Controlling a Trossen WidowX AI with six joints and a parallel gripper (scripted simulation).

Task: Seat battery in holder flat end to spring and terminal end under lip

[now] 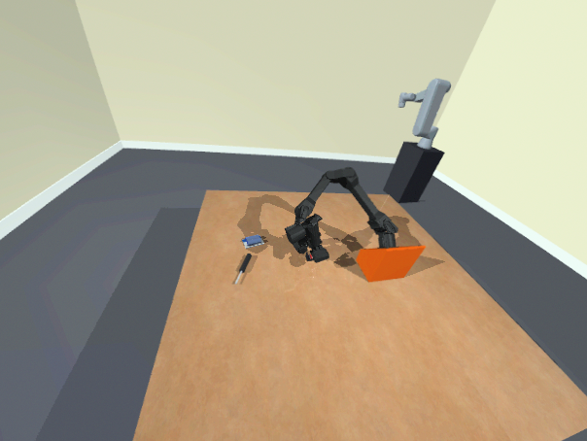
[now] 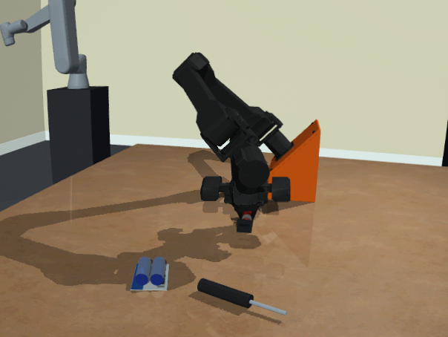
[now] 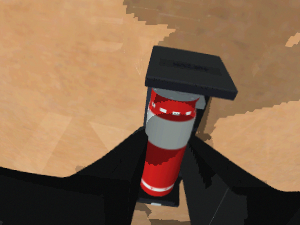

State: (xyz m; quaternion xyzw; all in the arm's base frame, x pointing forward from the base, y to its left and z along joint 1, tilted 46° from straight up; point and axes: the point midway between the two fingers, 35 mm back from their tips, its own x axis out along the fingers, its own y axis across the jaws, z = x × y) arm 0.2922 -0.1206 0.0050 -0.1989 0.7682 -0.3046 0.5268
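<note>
My gripper tip is now 10 mm below the battery. Round my gripper tip: black-handled screwdriver: 330 mm ahead, 20 mm to the left.
</note>
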